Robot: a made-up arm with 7 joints.
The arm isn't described. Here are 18 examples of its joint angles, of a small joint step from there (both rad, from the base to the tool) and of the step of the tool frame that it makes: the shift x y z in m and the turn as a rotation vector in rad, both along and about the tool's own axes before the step.
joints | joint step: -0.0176 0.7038 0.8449 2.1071 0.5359 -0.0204 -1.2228 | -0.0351 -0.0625 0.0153 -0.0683 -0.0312 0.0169 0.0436
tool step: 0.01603 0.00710 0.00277 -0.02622 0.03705 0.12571
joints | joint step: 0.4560 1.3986 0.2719 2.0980 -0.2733 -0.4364 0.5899 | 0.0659 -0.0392 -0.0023 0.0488 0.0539 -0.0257 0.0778
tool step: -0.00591 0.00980 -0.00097 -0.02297 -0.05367 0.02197
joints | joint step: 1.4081 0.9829 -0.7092 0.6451 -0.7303 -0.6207 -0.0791 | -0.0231 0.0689 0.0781 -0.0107 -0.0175 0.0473 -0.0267
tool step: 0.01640 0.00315 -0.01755 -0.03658 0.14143 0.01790
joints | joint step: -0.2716 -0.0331 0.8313 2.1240 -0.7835 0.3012 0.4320 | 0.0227 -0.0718 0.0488 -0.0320 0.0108 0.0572 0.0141
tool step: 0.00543 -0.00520 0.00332 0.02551 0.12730 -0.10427
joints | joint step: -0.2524 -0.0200 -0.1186 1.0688 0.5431 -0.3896 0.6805 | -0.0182 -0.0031 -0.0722 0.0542 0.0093 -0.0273 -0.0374
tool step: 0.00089 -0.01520 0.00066 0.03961 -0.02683 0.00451
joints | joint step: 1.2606 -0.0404 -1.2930 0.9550 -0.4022 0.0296 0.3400 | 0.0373 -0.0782 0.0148 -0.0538 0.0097 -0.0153 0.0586
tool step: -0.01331 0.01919 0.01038 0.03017 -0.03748 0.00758
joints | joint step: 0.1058 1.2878 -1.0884 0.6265 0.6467 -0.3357 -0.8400 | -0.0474 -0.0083 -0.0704 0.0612 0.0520 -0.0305 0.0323
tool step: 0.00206 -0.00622 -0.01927 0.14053 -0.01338 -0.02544
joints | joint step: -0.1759 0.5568 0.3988 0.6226 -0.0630 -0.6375 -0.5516 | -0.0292 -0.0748 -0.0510 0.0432 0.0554 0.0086 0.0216
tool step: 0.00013 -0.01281 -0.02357 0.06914 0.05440 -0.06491
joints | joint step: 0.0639 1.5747 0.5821 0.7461 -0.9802 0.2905 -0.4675 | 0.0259 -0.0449 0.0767 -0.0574 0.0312 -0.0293 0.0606
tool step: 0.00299 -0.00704 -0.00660 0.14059 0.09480 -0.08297
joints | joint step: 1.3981 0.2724 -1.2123 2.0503 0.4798 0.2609 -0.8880 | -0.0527 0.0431 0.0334 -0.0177 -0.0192 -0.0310 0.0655
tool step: 0.00975 0.00600 -0.00210 0.00589 0.02682 0.00754
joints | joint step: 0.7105 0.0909 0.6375 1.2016 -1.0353 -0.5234 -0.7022 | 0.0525 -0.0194 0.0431 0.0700 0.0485 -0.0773 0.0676
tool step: -0.01203 0.00254 0.02255 -0.07497 -0.05848 -0.09566
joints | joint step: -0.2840 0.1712 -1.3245 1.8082 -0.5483 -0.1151 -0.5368 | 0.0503 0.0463 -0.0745 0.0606 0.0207 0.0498 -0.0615
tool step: -0.00703 0.00876 -0.00498 -0.00640 -0.01713 0.00462
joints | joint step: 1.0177 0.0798 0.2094 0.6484 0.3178 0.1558 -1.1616 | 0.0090 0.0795 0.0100 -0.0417 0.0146 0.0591 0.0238
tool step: -0.01221 0.00453 0.02662 -0.04829 0.01439 0.05118
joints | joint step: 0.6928 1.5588 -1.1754 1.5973 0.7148 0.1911 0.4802 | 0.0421 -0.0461 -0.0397 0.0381 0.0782 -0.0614 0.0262
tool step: -0.01169 -0.00533 0.00177 0.09400 -0.14799 -0.01566
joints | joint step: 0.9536 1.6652 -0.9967 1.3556 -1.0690 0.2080 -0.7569 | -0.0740 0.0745 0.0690 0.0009 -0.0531 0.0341 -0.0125
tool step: 0.02188 -0.00043 -0.00966 0.00893 -0.02988 0.12501
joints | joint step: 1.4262 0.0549 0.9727 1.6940 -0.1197 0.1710 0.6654 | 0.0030 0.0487 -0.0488 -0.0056 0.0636 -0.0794 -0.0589
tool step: -0.00905 -0.00139 0.00034 -0.00551 -0.11806 0.04118
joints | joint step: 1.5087 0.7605 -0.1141 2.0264 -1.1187 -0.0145 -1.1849 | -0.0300 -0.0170 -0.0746 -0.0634 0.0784 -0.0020 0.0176
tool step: -0.01972 0.00912 -0.01564 0.12522 0.11451 -0.08265
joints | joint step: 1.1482 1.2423 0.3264 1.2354 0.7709 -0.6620 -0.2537 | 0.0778 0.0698 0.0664 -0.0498 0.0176 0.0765 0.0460
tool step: -0.01790 0.01497 0.03399 -0.05193 -0.03916 0.04608
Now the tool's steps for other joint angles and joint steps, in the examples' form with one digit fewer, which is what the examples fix.
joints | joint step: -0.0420 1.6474 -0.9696 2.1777 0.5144 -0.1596 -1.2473 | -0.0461 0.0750 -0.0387 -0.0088 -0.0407 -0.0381 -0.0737
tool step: 0.0048 0.0069 -0.0089 -0.0176 -0.0008 0.0706
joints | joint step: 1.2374 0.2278 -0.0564 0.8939 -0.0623 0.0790 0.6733 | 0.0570 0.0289 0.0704 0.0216 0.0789 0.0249 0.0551
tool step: -0.0251 0.0273 -0.0133 -0.0213 -0.1117 -0.0556
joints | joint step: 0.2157 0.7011 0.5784 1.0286 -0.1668 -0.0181 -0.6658 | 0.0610 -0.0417 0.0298 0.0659 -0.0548 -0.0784 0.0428
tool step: -0.0177 -0.0018 -0.0029 -0.0040 -0.1047 -0.1152
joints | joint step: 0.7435 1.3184 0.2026 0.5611 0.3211 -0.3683 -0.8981 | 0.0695 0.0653 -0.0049 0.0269 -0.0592 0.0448 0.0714
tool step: -0.0187 0.0058 0.0244 0.0226 -0.0661 0.0143
